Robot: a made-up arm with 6 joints. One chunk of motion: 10 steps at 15 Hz.
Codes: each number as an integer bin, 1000 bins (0 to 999) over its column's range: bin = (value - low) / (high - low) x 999, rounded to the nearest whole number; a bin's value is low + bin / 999 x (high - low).
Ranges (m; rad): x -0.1..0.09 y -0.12..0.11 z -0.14..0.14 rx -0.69..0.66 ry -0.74..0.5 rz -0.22..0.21
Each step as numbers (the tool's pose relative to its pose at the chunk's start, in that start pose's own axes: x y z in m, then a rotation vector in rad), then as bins.
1 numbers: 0.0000 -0.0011 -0.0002 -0.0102 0.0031 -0.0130
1 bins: 526 516 499 503 599 481
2 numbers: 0.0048 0.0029 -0.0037 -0.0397 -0.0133 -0.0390
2 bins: 551 534 486 481 585 421
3 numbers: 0.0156 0.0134 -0.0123 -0.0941 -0.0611 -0.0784
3 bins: 608 579 456 441 547 329
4 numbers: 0.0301 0.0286 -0.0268 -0.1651 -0.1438 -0.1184
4 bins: 684 645 404 388 480 236
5 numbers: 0.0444 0.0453 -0.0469 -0.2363 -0.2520 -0.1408
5 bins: 759 718 332 336 393 184
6 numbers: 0.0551 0.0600 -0.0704 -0.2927 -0.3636 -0.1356
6 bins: 815 782 248 294 303 196
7 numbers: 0.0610 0.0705 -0.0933 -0.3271 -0.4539 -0.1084
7 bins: 847 827 167 269 230 259
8 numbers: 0.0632 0.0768 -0.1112 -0.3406 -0.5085 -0.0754
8 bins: 858 855 103 259 187 336
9 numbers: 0.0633 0.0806 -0.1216 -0.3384 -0.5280 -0.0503
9 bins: 859 871 66 260 171 394
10 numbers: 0.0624 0.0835 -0.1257 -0.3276 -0.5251 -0.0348
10 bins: 854 884 51 268 173 430
